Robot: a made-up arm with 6 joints. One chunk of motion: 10 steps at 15 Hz.
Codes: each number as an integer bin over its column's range. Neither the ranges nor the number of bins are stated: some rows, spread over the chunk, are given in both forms.
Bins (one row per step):
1: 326 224 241 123 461 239
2: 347 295 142 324 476 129
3: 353 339 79 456 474 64
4: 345 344 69 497 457 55
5: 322 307 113 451 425 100
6: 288 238 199 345 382 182
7: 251 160 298 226 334 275
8: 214 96 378 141 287 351
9: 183 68 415 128 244 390
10: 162 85 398 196 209 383
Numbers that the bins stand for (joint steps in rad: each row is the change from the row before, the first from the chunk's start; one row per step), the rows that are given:
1: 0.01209 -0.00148 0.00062 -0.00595 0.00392 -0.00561
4: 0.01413 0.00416 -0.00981 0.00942 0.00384 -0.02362
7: 0.00402 -0.00449 0.00408 -0.00171 0.00119 -0.00209
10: -0.00556 -0.00801 0.01014 -0.00295 -0.00150 0.00848
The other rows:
2: 0.01435 0.00186 -0.00539 0.00232 0.00425 -0.01638
3: 0.01499 0.00392 -0.00921 0.00774 0.00420 -0.02274
5: 0.01166 0.00242 -0.00714 0.00753 0.00315 -0.01922
6: 0.00800 -0.00082 -0.00193 0.00318 0.00222 -0.01119
8: 0.00003 -0.00749 0.00893 -0.00521 0.00018 0.00534
9: -0.00330 -0.00881 0.01118 -0.00574 -0.00075 0.00916

